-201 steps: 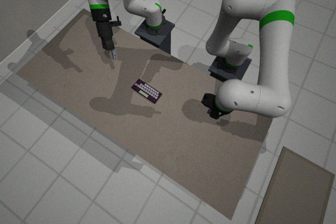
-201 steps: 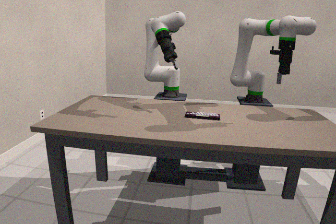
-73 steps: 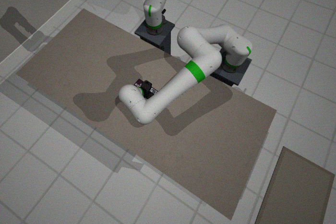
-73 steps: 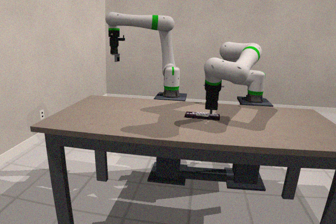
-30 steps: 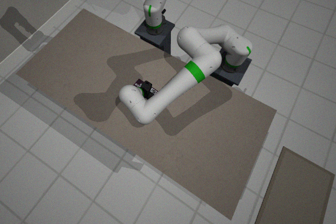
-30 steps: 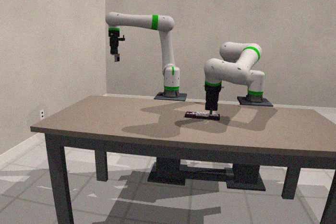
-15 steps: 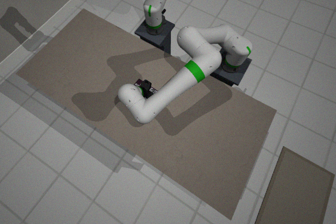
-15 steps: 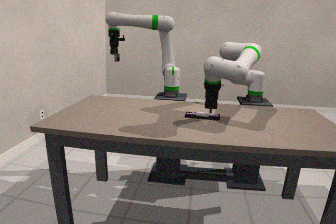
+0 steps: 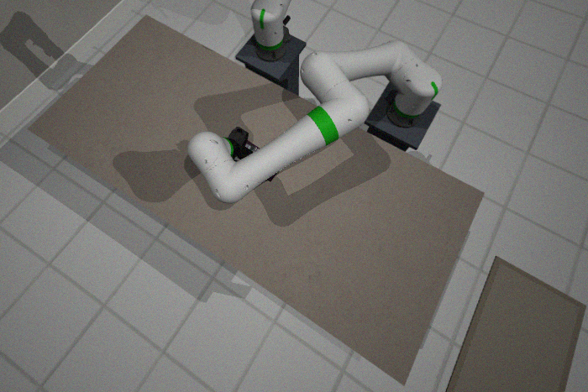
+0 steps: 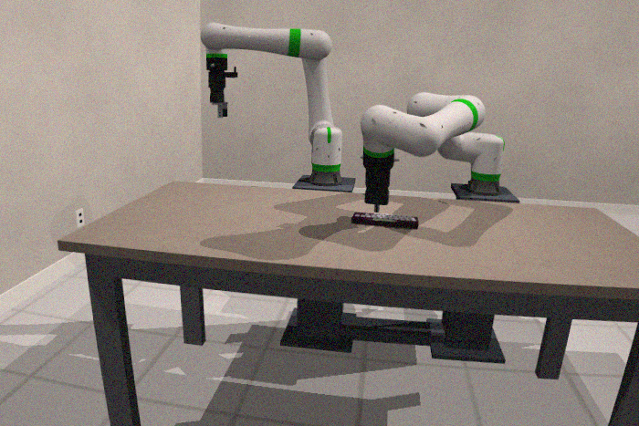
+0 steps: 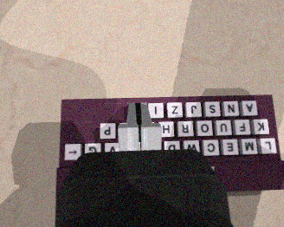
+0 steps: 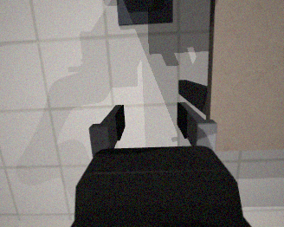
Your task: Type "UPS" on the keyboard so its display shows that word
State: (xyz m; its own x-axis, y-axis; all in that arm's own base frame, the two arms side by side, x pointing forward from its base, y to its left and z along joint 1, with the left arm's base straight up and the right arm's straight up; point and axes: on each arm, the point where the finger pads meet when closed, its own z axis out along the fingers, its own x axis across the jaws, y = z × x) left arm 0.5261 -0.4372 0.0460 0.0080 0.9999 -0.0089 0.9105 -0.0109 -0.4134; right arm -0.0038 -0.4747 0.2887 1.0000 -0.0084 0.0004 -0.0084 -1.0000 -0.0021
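Observation:
The left-arrow key lies 2 cm ahead of my left hand, 6 cm to the right of it and 3 cm below it.

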